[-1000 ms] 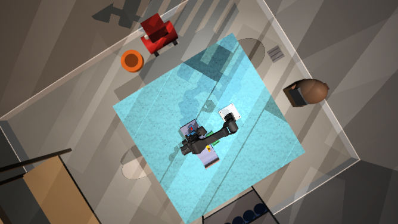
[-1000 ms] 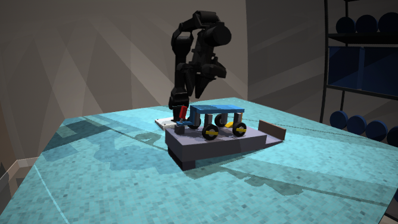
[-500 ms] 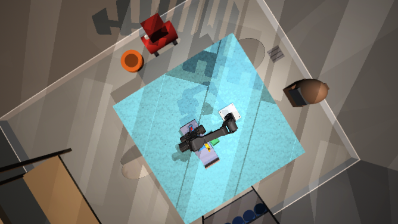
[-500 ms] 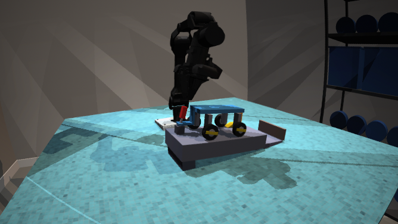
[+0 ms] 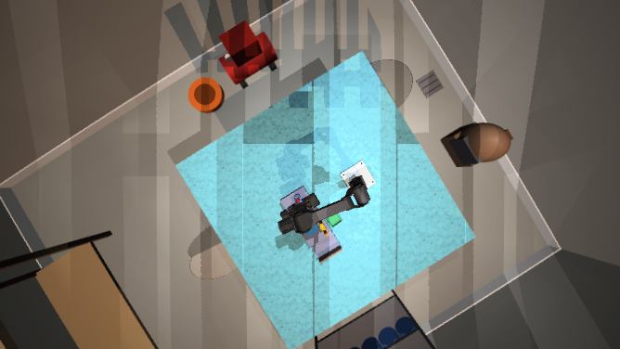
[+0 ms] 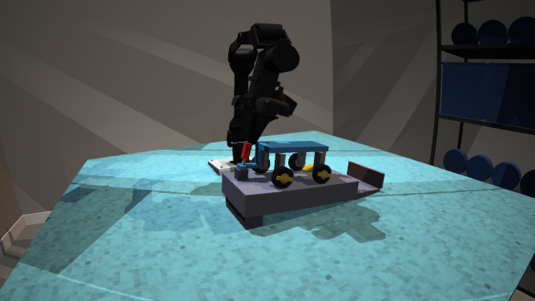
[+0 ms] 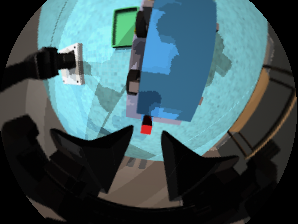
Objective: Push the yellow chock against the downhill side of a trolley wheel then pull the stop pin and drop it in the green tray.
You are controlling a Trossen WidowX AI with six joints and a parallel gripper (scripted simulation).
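The red-headed stop pin lies 1 cm to the right of my gripper tip and 4 cm below it. From my gripper tip the other things lie so: blue-topped trolley 3 cm ahead, 9 cm to the left, 6 cm below; then yellow chock 21 cm to the left, 9 cm below; then grey ramp 3 cm ahead, 10 cm to the left, 12 cm below.
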